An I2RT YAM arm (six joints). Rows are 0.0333 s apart.
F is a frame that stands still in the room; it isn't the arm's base.
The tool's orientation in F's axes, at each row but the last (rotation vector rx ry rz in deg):
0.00 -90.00 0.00
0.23 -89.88 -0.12
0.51 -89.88 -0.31
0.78 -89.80 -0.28
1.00 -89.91 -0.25
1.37 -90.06 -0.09
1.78 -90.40 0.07
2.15 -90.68 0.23
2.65 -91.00 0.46
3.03 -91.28 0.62
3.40 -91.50 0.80
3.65 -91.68 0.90
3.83 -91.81 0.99
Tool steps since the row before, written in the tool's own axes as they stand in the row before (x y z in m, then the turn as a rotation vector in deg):
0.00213 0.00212 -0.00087 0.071 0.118 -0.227
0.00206 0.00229 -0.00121 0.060 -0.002 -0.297
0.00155 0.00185 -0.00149 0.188 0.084 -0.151
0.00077 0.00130 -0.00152 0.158 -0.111 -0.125
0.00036 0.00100 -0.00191 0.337 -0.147 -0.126
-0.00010 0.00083 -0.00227 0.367 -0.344 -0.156
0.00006 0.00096 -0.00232 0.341 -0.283 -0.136
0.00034 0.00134 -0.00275 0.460 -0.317 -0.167
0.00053 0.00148 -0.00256 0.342 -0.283 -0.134
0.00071 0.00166 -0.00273 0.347 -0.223 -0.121
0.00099 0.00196 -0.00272 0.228 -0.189 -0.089
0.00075 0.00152 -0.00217 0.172 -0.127 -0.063
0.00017 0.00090 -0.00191 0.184 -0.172 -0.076
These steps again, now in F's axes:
0.00087 0.00212 0.00213 0.227 0.118 0.071
0.00121 0.00228 0.00207 0.297 -0.002 0.059
0.00149 0.00184 0.00156 0.151 0.083 0.188
0.00152 0.00130 0.00078 0.126 -0.112 0.156
0.00190 0.00101 0.00037 0.128 -0.151 0.335
0.00226 0.00086 -0.00008 0.161 -0.348 0.362
0.00230 0.00101 0.00010 0.139 -0.287 0.337
0.00271 0.00140 0.00040 0.170 -0.322 0.455
0.00250 0.00155 0.00061 0.138 -0.287 0.337
0.00264 0.00175 0.00082 0.122 -0.227 0.344
0.00260 0.00205 0.00112 0.092 -0.191 0.225
0.00207 0.00160 0.00086 0.064 -0.129 0.170
0.00185 0.00099 0.00026 0.079 -0.174 0.181

